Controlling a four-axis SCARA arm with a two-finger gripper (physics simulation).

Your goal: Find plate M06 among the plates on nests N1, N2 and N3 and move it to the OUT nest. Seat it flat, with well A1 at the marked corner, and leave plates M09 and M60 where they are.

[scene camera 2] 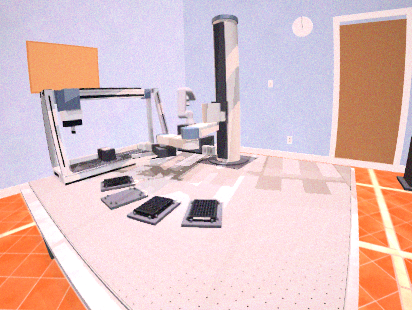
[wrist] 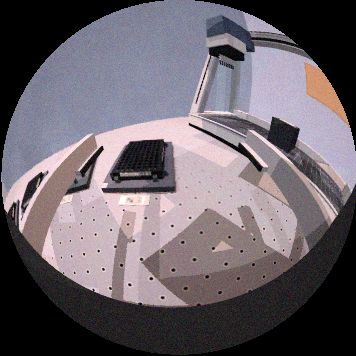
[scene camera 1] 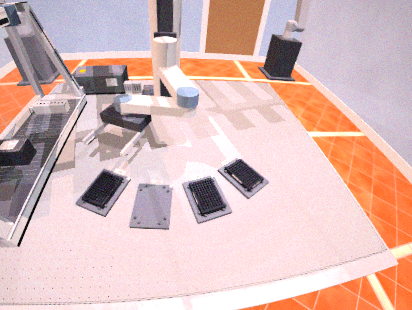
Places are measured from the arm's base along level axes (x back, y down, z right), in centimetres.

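Pixels of known places: gripper, fingertip midpoint: (scene camera 2: 133, 160) (wrist: 169, 133) (scene camera 1: 101, 148); arm's base, link origin: (scene camera 2: 228, 161).
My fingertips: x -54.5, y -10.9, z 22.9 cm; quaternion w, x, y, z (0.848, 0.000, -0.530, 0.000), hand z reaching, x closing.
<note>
Ahead of a thing's pixels: the offset from my fingertips to its top centre. "spot": to the spot under its first point.
A dark plate {dx -11.6, dy +7.1, dz -0.7 cm} (scene camera 1: 104, 189) (scene camera 2: 117, 181) (wrist: 141, 157) sits flat on nest N3, leftmost in scene camera 1; the pale label on its near end is too blurred to read. The grey OUT nest {dx -18.1, dy +7.5, dz -17.6 cm} (scene camera 1: 151, 206) (scene camera 2: 124, 198) beside it bears no plate; in the wrist view the left finger partly hides it. Two more dark plates sit on the other nests, one plate {dx -16.6, dy +7.1, dz -35.7 cm} (scene camera 1: 207, 196) (scene camera 2: 154, 205) next to OUT and one plate {dx -8.5, dy +7.1, dz -51.2 cm} (scene camera 1: 243, 174) (scene camera 2: 204, 210) farthest right. Which is M06 cannot be read. My gripper (scene camera 1: 106, 146) (wrist: 169, 133) is open and empty, low over the table, on the arm-column side of N3.
A gantry machine (scene camera 2: 111, 93) with a dark deck stands left of the nests, with a black block {spot: dx -2.0, dy -1.8, dz +29.8 cm} (scene camera 1: 16, 152) (scene camera 2: 106, 153) (wrist: 283, 134) on it. A dark box {spot: dx +58.0, dy +0.2, dz +13.5 cm} (scene camera 1: 102, 79) stands behind the gripper. The arm's column (scene camera 2: 232, 90) rises at the table's back.
</note>
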